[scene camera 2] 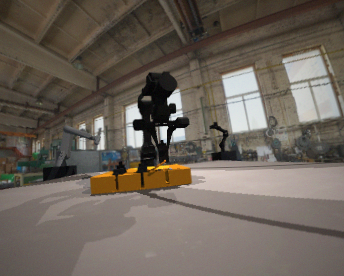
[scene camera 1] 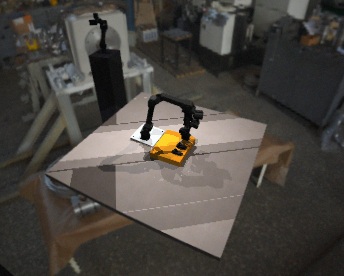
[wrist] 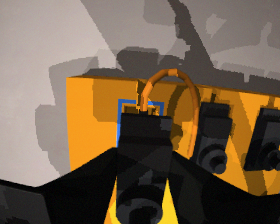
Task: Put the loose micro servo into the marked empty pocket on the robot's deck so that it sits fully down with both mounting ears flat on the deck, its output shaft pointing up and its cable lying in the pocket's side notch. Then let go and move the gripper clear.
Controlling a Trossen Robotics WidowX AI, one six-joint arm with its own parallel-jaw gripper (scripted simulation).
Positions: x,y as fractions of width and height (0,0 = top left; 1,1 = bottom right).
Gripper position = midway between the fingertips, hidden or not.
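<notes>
My gripper (scene camera 2: 0.48,0.54), visible. Gripper (wrist: 0.51,0.70), visible too.
</notes>
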